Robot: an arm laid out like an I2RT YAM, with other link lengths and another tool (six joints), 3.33 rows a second.
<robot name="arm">
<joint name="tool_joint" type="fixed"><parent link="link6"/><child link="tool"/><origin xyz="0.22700 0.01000 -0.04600" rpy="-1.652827 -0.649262 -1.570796"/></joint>
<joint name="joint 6" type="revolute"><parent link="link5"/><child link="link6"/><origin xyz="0.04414 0.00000 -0.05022" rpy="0.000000 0.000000 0.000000"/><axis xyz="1 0 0"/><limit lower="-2.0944" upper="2.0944"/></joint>
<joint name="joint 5" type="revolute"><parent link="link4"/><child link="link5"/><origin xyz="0.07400 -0.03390 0.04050" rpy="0.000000 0.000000 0.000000"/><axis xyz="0 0 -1"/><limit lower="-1.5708" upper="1.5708"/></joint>
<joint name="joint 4" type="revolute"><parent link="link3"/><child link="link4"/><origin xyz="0.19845 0.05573 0.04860" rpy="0.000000 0.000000 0.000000"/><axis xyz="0 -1 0"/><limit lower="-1.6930" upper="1.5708"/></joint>
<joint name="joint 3" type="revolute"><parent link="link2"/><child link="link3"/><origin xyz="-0.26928 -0.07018 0.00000" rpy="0.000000 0.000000 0.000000"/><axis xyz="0 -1 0"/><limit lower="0.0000" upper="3.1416"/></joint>
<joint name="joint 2" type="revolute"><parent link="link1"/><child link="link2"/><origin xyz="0.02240 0.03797 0.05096" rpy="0.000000 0.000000 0.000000"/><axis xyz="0 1 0"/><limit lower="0.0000" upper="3.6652"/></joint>
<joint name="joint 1" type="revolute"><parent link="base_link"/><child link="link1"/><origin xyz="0.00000 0.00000 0.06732" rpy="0.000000 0.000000 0.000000"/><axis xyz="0 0 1"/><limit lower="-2.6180" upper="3.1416"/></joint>
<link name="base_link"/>
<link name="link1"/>
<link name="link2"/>
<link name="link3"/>
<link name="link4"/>
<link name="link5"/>
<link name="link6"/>
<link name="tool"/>
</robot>
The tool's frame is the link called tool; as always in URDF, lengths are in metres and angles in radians.
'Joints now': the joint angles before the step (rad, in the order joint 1, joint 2, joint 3, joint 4, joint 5, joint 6). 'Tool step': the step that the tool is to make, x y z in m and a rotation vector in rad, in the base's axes. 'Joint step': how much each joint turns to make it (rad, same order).
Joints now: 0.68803, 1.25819, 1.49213, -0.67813, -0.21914, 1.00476
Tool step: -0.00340, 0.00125, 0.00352, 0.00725, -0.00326, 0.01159
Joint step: 0.00056, -0.00401, 0.00411, -0.00134, -0.01148, -0.00155
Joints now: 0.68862, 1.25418, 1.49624, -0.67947, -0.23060, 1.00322
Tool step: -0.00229, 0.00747, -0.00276, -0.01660, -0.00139, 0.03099
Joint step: 0.01095, 0.02970, 0.02608, -0.01098, -0.01222, -0.02154
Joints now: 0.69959, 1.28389, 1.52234, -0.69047, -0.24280, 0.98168
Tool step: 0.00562, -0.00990, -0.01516, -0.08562, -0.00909, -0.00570
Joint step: -0.00173, 0.03334, 0.05547, -0.08428, 0.03669, -0.06296
